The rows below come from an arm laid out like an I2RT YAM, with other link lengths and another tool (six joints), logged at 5 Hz.
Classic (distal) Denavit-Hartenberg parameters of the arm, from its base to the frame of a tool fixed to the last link. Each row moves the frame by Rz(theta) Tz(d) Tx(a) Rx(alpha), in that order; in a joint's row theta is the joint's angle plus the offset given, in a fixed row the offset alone. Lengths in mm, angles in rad.
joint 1: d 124.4; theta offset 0; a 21.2; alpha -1.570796
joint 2: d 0; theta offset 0; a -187.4; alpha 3.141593
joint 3: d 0; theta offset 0.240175; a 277.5; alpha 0
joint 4: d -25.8; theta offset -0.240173; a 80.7; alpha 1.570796
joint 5: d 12.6; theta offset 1.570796; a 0; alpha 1.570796
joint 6: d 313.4; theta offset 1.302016; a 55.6; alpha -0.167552
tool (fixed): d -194.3; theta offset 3.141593; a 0; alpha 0
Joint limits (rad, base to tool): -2.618..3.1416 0..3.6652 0..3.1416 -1.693..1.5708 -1.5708..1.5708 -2.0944..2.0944
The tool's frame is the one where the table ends.
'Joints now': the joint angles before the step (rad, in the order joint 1, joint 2, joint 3, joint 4, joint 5, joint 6). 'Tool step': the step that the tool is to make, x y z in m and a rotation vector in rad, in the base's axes. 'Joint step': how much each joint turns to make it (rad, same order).
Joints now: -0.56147, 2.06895, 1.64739, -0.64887, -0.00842, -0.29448
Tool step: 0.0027, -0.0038, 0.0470, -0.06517, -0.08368, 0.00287
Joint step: -0.00155, -0.11919, -0.01209, -0.00160, 0.00663, -0.00929
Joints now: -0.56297, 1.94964, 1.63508, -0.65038, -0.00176, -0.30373
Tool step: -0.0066, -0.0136, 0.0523, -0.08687, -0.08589, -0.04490
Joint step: -0.02443, -0.10469, 0.01625, -0.00161, 0.03322, -0.00003
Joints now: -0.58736, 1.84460, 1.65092, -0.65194, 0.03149, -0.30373
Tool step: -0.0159, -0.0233, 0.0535, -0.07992, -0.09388, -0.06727
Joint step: -0.05861, -0.07587, 0.05375, -0.00678, 0.01388, -0.00155
